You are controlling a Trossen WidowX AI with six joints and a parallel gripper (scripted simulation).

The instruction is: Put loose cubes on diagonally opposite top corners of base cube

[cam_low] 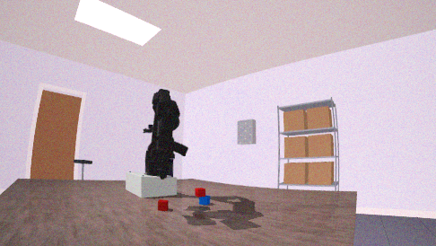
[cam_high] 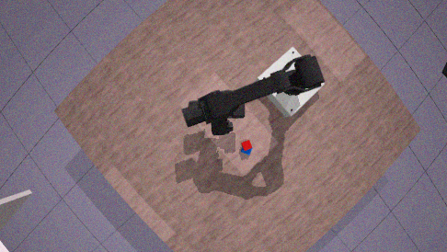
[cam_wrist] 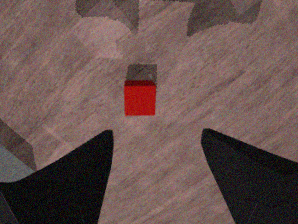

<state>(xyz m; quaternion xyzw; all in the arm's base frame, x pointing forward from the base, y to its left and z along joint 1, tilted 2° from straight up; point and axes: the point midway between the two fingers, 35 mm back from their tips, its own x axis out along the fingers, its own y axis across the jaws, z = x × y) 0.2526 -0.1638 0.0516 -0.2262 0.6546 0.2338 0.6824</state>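
Now: the blue cube 5 cm ahead of my gripper tip, 19 cm to the left of it and 10 cm below it.
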